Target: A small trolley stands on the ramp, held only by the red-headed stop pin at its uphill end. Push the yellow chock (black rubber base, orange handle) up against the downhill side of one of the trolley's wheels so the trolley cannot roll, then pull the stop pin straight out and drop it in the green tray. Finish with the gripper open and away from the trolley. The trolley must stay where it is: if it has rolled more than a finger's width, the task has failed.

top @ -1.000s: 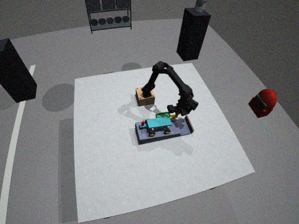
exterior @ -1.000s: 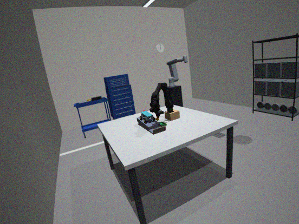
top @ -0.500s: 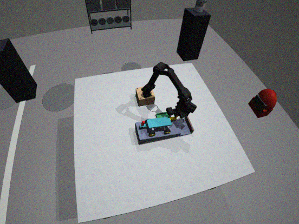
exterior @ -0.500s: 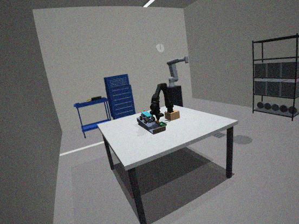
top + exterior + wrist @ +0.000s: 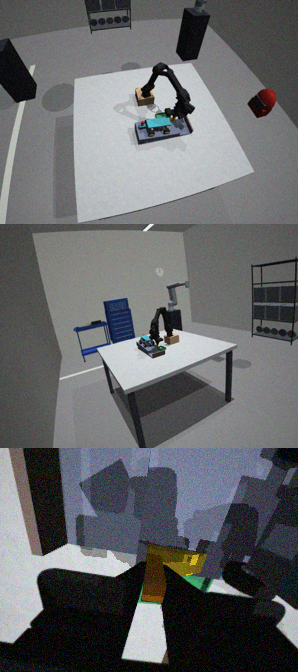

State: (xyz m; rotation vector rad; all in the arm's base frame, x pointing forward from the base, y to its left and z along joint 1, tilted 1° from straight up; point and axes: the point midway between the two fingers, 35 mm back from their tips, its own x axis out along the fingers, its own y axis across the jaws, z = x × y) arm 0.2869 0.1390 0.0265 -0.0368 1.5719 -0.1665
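My gripper tip is 10 mm short of the red-headed stop pin, 270 mm to the left of it and 50 mm below it. From my gripper tip the other things lie so: yellow chock: 20 mm to the right, 10 mm below; grey ramp: 40 mm ahead, 150 mm to the right, 40 mm below; raised end lip: 70 mm ahead, 110 mm to the left, 60 mm below.
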